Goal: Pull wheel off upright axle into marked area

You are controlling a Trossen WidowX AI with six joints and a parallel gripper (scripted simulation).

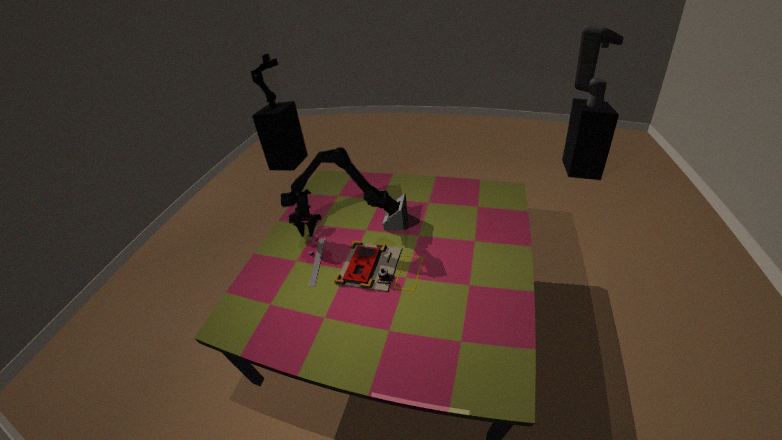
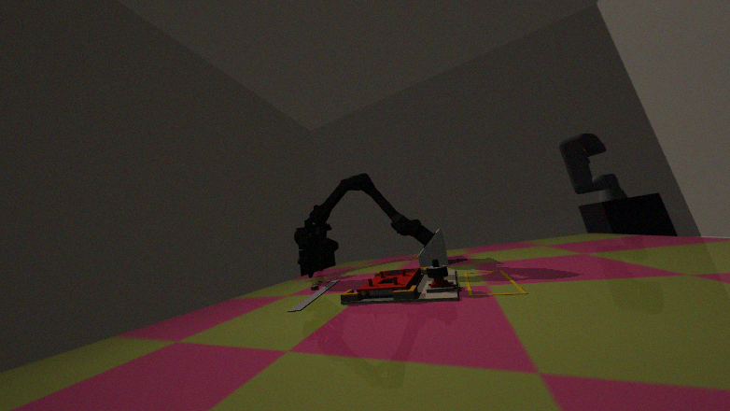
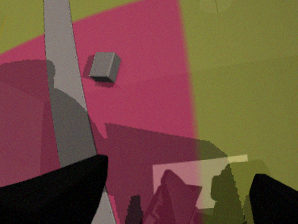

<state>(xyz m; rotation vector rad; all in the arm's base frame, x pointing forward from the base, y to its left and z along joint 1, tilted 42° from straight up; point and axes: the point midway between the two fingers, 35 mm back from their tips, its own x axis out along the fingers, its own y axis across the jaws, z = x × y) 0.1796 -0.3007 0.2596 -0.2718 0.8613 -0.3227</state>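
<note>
My gripper tip is 11 cm short of the grey bar, 10 cm to the right of it and 3 cm above it.
</note>
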